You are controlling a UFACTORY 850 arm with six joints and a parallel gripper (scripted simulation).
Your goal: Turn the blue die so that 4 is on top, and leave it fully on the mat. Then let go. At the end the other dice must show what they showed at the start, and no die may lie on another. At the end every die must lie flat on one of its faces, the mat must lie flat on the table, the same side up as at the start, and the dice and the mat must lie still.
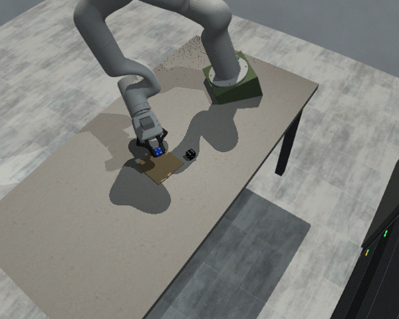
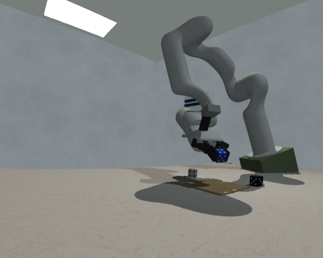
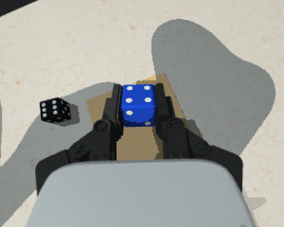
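Now: hand 90 mm above the tan mat. Also, from my hand: white die (150 mm to the right, 80 mm below, 50 mm behind); black die (110 mm behind, 80 mm below, 60 mm to the left); blue die (10 mm to the left, 10 mm below).
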